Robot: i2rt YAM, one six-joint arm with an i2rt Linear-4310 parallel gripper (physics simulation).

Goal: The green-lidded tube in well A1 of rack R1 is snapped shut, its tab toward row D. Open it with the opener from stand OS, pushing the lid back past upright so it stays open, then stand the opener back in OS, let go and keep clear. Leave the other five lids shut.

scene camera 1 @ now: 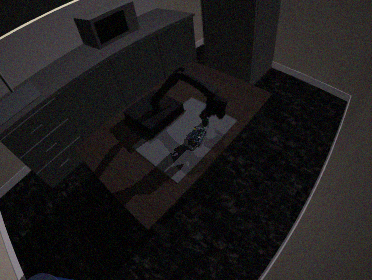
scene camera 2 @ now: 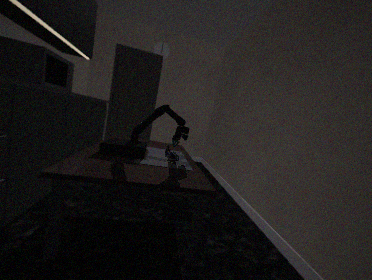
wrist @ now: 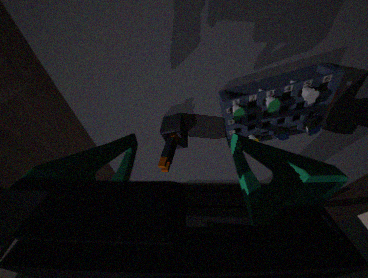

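Observation:
My gripper is open above the mat, its green fingers wide apart with no object held. In the wrist view the opener, dark with an orange end, stands in the dark stand OS; it shows between the fingers, apart from both. Rack R1 is blue and lies to the right of the stand. The green-lidded tube in A1 is at its near left corner; the dim picture does not show clearly how its lid sits. Another green lid is beside it.
A white lid, blue lids and a yellow lid, partly hidden by the right fingertip, are also in the rack. The pale mat lies on the brown table. A dark object is right of the rack.

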